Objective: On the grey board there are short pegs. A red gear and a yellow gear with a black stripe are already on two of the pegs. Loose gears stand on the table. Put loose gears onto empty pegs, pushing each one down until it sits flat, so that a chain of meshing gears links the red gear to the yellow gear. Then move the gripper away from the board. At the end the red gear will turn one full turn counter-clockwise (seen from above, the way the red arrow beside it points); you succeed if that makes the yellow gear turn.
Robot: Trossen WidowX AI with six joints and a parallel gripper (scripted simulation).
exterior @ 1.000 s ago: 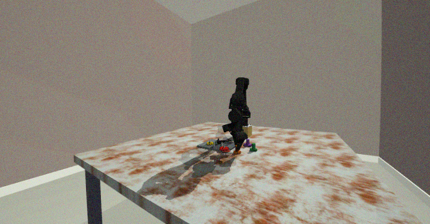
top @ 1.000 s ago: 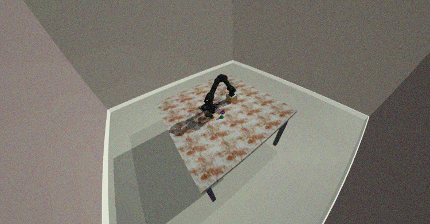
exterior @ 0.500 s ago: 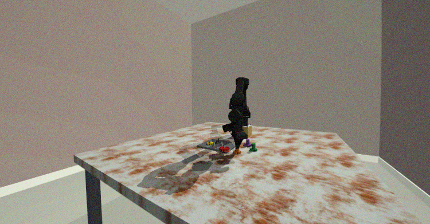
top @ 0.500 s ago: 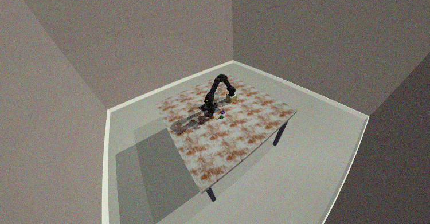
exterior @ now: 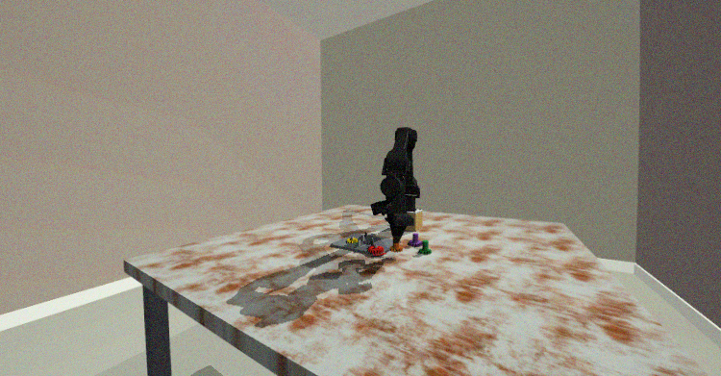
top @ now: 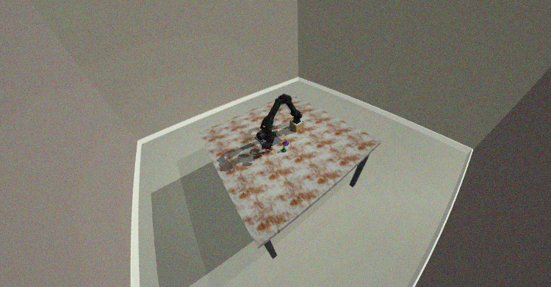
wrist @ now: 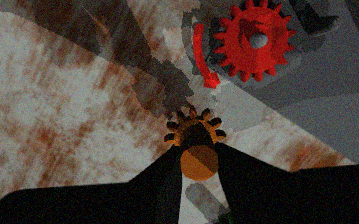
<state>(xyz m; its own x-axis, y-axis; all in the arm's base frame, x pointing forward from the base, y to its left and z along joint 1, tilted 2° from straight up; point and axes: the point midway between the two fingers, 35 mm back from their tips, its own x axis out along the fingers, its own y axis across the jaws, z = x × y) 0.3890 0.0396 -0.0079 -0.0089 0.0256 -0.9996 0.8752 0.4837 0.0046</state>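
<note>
Now: gripper tip 1 cm past the red gear, 7 cm to the left of it and 3 cm above it. Also, from my gripper tip: green gear (8 cm behind, 8 cm to the left, 3 cm below); then red arrow (1 cm ahead, 5 cm to the right, 4 cm below); then orange gear (1 cm below).
</note>
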